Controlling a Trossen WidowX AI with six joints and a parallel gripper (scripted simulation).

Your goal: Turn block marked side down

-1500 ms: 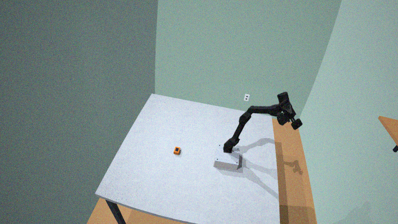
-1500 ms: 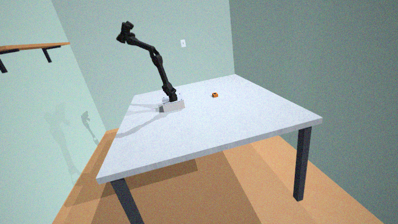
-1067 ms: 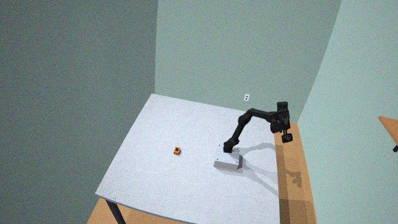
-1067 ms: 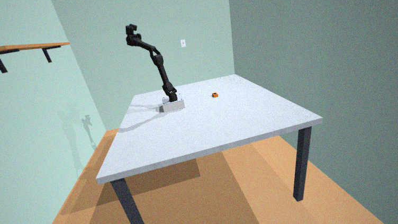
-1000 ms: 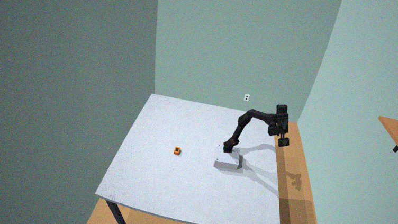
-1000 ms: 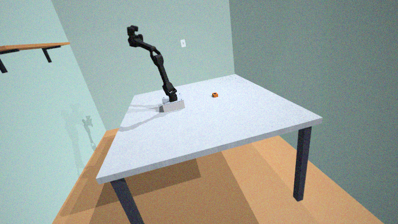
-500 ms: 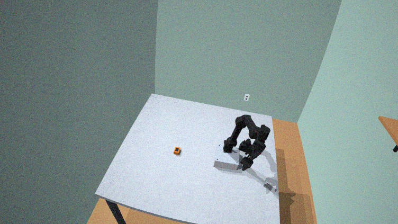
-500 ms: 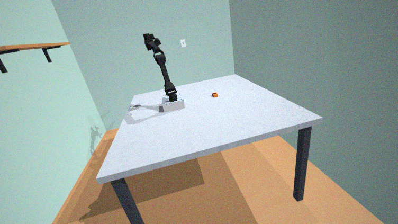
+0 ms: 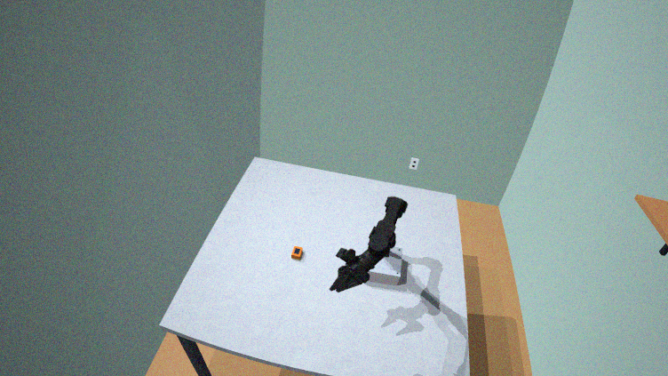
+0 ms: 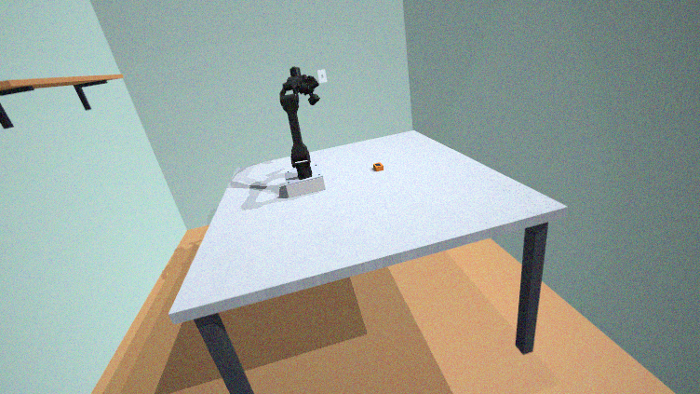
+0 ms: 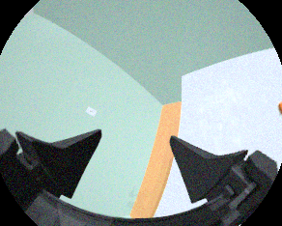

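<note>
My gripper tip is now 170 mm short of the block, 480 mm to the left of it and 390 mm above it.
</note>
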